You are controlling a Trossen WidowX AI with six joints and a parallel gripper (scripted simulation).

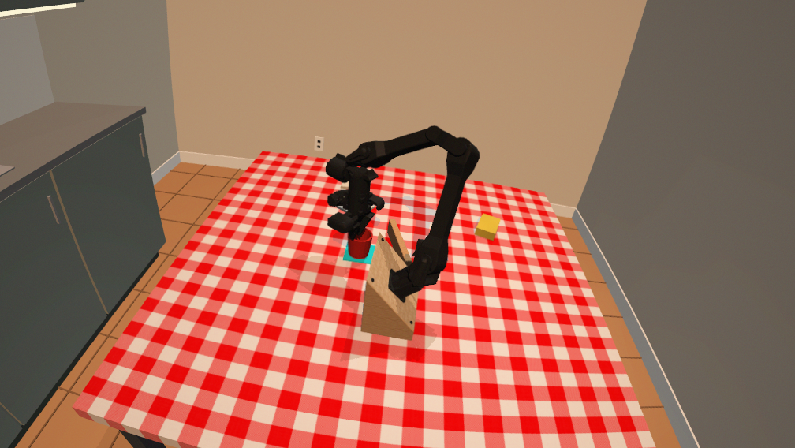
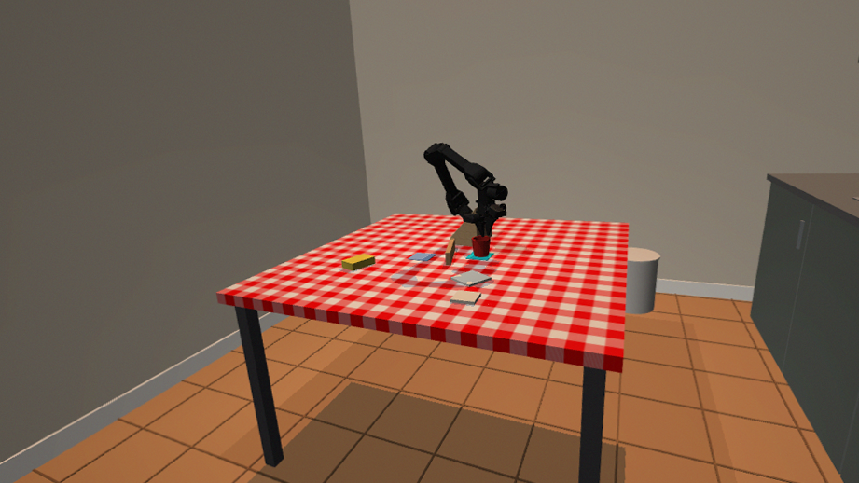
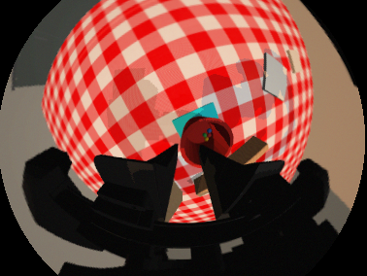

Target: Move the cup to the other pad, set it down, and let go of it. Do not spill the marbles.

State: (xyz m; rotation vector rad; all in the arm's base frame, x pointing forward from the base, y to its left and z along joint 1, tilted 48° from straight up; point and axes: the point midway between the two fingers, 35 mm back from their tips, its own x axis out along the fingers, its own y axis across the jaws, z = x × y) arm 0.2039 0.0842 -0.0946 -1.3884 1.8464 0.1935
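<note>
The dark red cup is 4 cm below my gripper tip, 2 cm ahead of it and 1 cm to the right of it. The rest, counted from my gripper tip: thin wooden board 13 cm to the right, 6 cm below, 6 cm ahead; pale blue pad 24 cm to the right, 9 cm below, 9 cm ahead; teal pad 9 cm below, 3 cm ahead, 2 cm to the right.
</note>
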